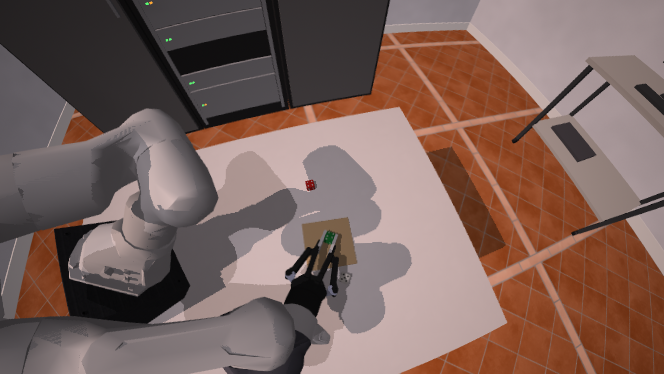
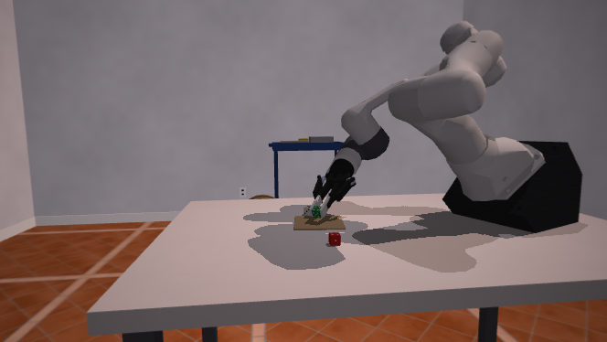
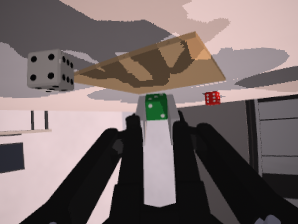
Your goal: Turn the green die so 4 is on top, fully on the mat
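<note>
The green die is 10 mm ahead of my hand, 20 mm to the left of it and 10 mm below it. Also, from my hand: white die: 40 mm ahead, 90 mm to the right, 40 mm below; tan mat: 10 mm ahead, 10 mm to the left, 50 mm below; red die: 50 mm behind, 200 mm to the left, 40 mm below.
</note>
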